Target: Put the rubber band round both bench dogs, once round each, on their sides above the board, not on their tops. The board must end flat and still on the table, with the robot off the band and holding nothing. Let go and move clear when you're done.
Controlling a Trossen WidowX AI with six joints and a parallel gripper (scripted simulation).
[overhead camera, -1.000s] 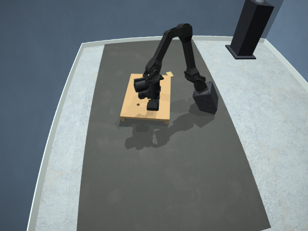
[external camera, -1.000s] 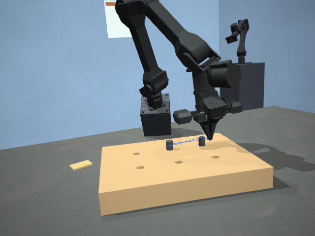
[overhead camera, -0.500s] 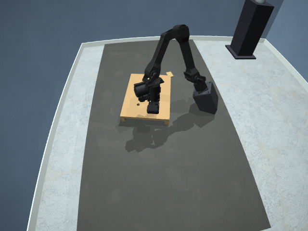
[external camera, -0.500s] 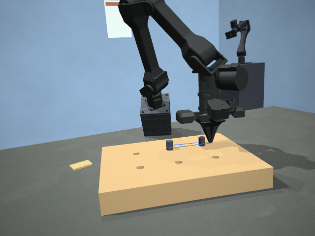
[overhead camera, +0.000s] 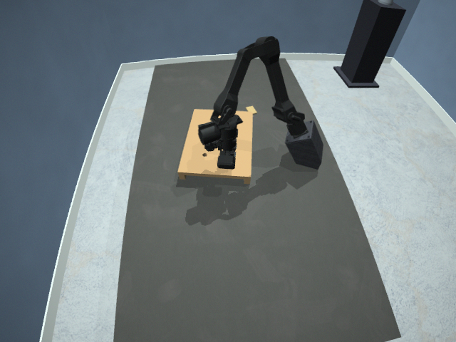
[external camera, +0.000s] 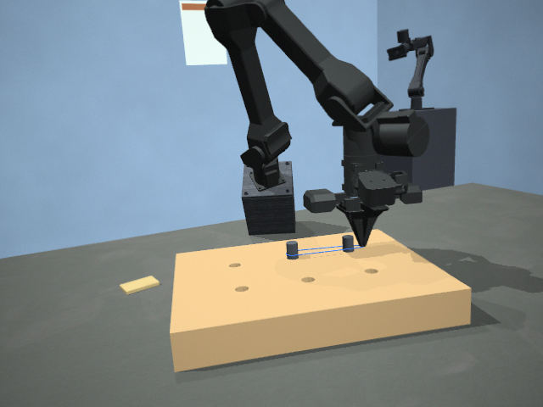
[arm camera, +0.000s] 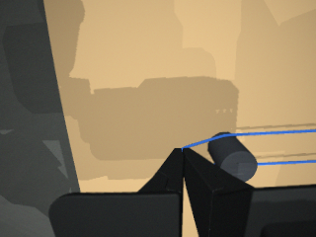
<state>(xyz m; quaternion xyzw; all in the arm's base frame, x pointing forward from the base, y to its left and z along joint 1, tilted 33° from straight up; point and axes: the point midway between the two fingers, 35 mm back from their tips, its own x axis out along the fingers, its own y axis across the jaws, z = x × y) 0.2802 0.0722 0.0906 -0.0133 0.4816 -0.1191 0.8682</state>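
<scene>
Now: hand 13 cm to the left of the tan wooden board, 6 cm above it and 2 cm short of it. The rest, counted from my hand: small tan block (36 cm to the right, 17 cm behind, 9 cm below).
</scene>
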